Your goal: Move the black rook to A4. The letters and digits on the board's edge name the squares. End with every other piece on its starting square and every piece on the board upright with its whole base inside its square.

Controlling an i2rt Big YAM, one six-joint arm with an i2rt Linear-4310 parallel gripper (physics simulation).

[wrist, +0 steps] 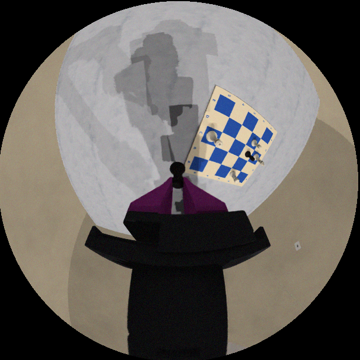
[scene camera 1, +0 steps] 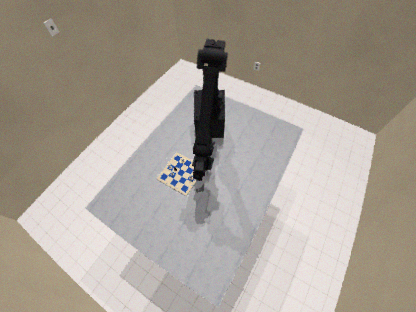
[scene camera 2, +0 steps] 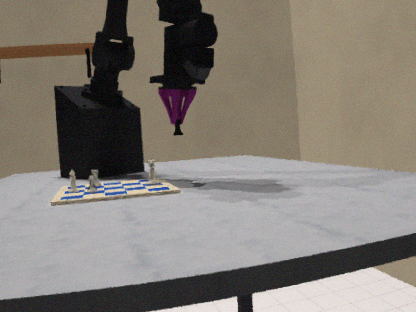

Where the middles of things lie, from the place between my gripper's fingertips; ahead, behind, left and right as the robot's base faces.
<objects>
The chessboard point(scene camera 1: 180, 181) is 14 cm to the right of my hand, 12 cm below it and 6 cm ahead of it.
</objects>
